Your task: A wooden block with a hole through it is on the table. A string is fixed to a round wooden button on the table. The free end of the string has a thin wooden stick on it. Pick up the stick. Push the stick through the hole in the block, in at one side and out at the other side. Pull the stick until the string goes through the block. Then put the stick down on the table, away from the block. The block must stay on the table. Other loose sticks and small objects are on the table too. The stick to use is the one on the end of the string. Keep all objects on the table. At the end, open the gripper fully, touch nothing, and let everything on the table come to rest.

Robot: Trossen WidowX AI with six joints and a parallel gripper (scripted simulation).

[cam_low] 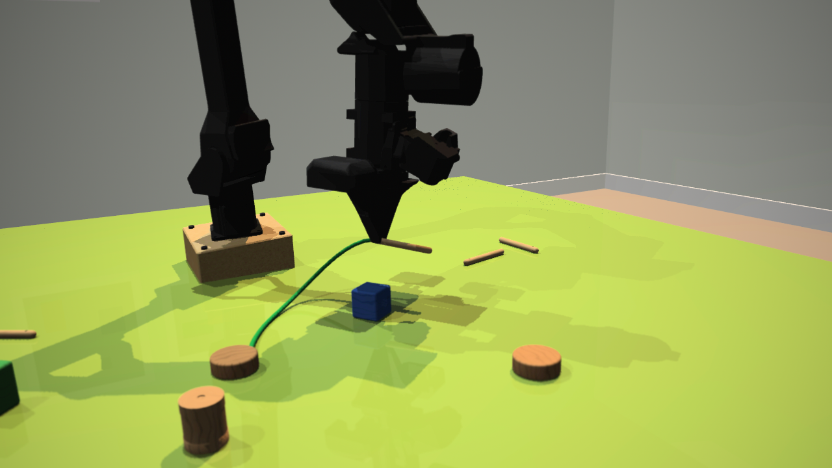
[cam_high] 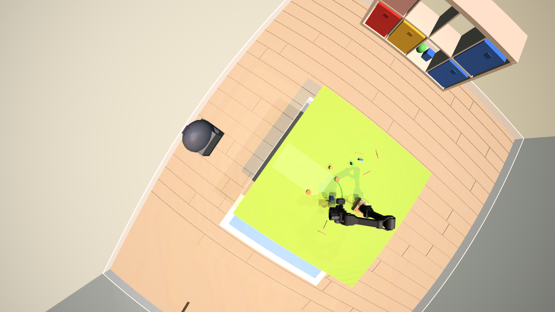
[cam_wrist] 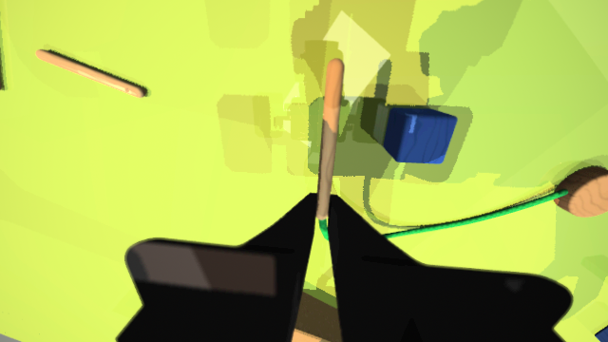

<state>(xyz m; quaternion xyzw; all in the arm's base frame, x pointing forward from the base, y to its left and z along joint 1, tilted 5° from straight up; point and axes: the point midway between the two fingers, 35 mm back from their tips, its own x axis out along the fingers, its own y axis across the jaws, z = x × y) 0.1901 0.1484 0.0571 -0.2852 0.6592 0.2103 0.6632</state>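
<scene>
Now: the blue block 6 cm ahead of my gripper tip, 3 cm to the right of it and 5 cm below it. The rest, counted from my gripper tip: green block 13 cm ahead, 34 cm to the right, 4 cm below; then wooden cylinder 24 cm ahead, 20 cm to the right, 4 cm below.
</scene>
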